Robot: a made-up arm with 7 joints.
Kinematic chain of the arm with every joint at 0, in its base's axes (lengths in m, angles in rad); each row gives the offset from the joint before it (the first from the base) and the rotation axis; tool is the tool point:
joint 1: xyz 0 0 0.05 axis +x
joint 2: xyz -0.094 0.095 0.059 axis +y
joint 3: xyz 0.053 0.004 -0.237 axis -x
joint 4: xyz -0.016 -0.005 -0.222 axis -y
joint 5: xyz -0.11 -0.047 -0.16 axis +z
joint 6: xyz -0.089 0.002 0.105 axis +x
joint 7: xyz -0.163 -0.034 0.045 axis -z
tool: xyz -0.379 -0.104 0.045
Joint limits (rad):
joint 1: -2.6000..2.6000
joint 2: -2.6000..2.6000
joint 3: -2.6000..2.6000
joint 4: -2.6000..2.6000
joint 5: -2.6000..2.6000
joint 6: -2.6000..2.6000
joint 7: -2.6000..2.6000
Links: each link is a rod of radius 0.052 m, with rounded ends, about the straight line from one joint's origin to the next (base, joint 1, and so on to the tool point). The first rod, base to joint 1, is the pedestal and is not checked.
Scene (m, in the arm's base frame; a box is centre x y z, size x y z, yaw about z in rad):
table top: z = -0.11
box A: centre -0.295 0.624 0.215 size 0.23 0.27 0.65 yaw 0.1
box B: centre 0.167 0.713 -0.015 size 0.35 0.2 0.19 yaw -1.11
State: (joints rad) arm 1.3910 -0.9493 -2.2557 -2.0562 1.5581 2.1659 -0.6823
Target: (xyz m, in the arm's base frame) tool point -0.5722 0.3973 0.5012
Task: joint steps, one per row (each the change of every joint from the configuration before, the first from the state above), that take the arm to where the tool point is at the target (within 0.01 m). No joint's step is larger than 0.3 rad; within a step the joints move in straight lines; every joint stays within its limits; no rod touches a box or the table.
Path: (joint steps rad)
1: 0.2475 0.0556 0.0211 0.2514 -0.0087 0.0871 -0.2612
2: 0.2474 0.0556 0.0212 0.2514 -0.0087 0.0871 -0.2613
3: 0.2475 0.0556 0.0211 0.2514 -0.0087 0.0871 -0.2612
4: 0.2474 0.0556 0.0211 0.2514 -0.0087 0.0871 -0.2612
5: -0.1770 0.2652 -0.0370 -0.0474 0.1139 -0.0357 0.2355
6: -0.1770 0.2651 -0.0370 -0.0474 0.1139 -0.0356 0.2355
7: -0.1770 0.2652 -0.0370 -0.0474 0.1139 -0.0357 0.2354
8: -0.1771 0.2652 -0.0371 -0.0475 0.1139 -0.0357 0.2355
9: -0.1770 0.2652 -0.0370 -0.0474 0.1139 -0.0356 0.2355
10: 0.0476 -0.2323 0.0166 -0.1936 -0.2026 -0.2068 -0.1976
11: 0.0476 -0.2322 0.0166 -0.1936 -0.2025 -0.2067 -0.1976

